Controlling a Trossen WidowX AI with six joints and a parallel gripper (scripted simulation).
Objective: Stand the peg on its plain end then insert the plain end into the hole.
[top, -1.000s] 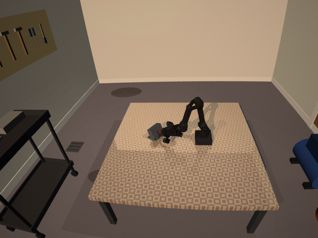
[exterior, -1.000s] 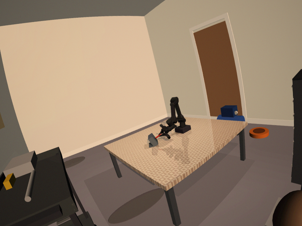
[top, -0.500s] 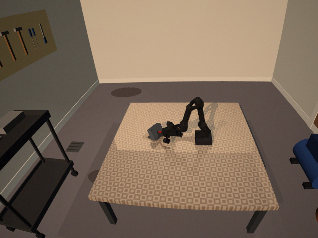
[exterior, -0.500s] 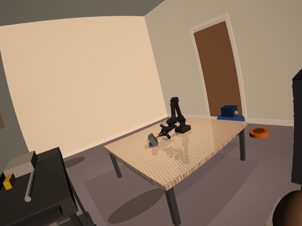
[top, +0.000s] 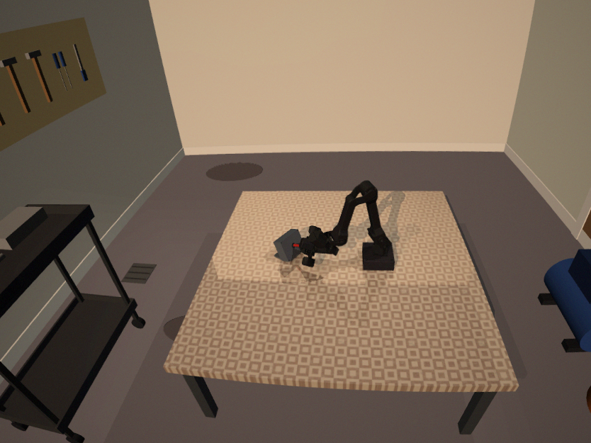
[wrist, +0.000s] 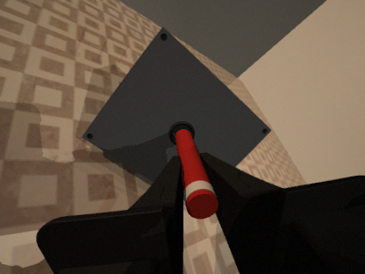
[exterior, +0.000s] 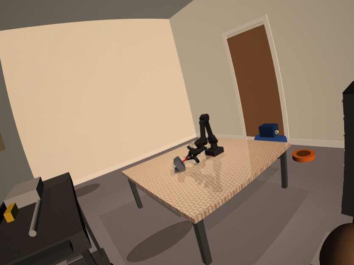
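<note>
My gripper tip is now 60 mm short of the grey sloped panel, 30 mm to the left of it and 30 mm above it. Also, from my gripper tip: red peg (10 mm behind, 10 mm to the left, 10 mm above).
</note>
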